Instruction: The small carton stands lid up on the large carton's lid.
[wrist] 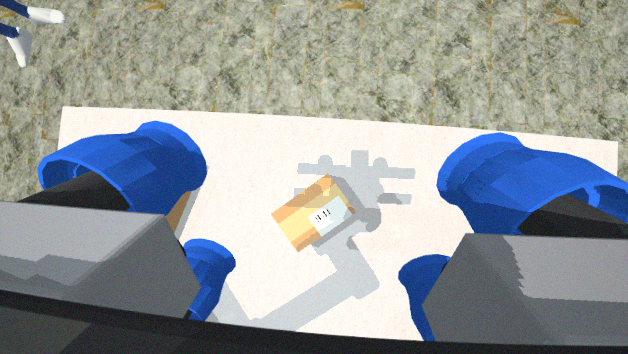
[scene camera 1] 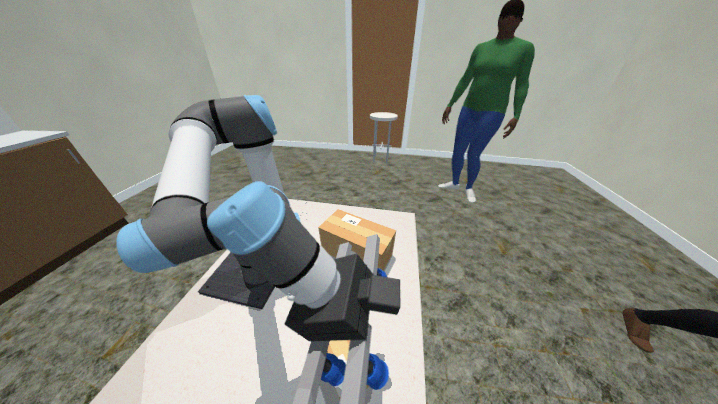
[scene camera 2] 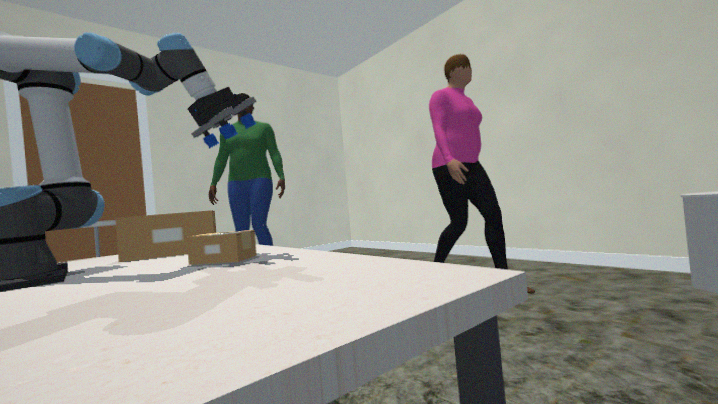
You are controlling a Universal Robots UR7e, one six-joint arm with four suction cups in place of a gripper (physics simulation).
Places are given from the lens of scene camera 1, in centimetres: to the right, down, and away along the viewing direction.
my suction head (scene camera 1: 378, 378): 2, 23, 24
large carton (scene camera 1: 341, 227): -8, 11, 84
The marked spots on the large carton and my suction head are 62 cm apart.
